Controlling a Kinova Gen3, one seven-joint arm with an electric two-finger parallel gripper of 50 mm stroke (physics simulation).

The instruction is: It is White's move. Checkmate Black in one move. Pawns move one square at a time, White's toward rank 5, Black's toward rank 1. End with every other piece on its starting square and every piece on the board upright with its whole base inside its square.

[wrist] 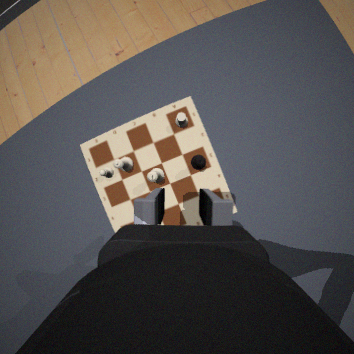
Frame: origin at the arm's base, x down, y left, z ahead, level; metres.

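Where they show: gripper, between the fingertips: (181, 200).
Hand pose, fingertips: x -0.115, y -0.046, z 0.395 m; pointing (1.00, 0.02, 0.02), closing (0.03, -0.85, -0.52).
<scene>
After its pixels a point has its place.
The chessboard (148, 158) @[z 0.463, x 0.072, y -0.015 m] lies at a slant in the middle of the wrist view, its A file on the right and rank 1 at the top. A white piece with a flat top (181, 119) @[z 0.485, x 0.039, y -0.095 m] stands on A1. A black piece (198, 162) @[z 0.414, x 0.015, y -0.082 m] stands on A3. A white piece (156, 175) @[z 0.429, x 0.017, y -0.020 m] stands on C3, another white piece (123, 163) @[z 0.473, x 0.036, y 0.018 m] on D2, and a small white piece (106, 173) @[z 0.476, x 0.051, y 0.057 m] on E2. All look upright; their exact types are hard to tell. My gripper (181, 200) @[z 0.395, x -0.115, y -0.045 m] is open and empty, above the board's lower part. The gripper body hides the board's lower edge.
The dark grey table top (280, 125) @[z 0.396, x 0.078, y -0.251 m] surrounds the board. Its curved edge runs across the upper left, with wooden floor (60, 60) beyond. Shadows of the arm fall on the table at the lower right and lower left.
</scene>
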